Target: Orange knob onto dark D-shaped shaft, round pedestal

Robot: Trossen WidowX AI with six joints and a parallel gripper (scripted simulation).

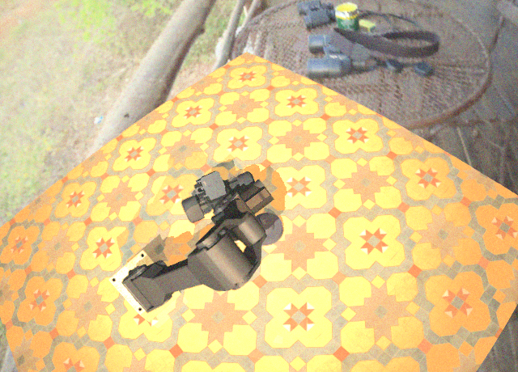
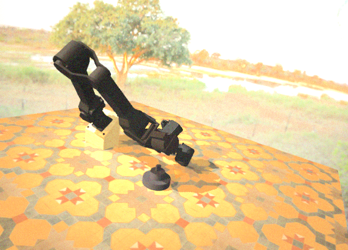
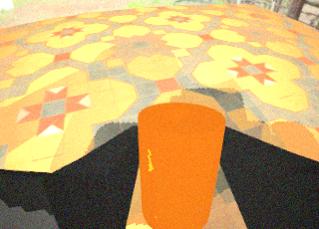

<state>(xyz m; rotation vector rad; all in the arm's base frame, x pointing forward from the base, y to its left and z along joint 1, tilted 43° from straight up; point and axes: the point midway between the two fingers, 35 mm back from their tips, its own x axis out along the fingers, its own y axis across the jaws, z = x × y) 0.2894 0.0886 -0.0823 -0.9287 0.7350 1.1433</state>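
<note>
Now: gripper tip 1 cm to the left of the orange knob and 1 cm above it. From my gripper tip the other things lie so: round pedestal (2 cm ahead, 19 cm to the right, 2 cm below).
</note>
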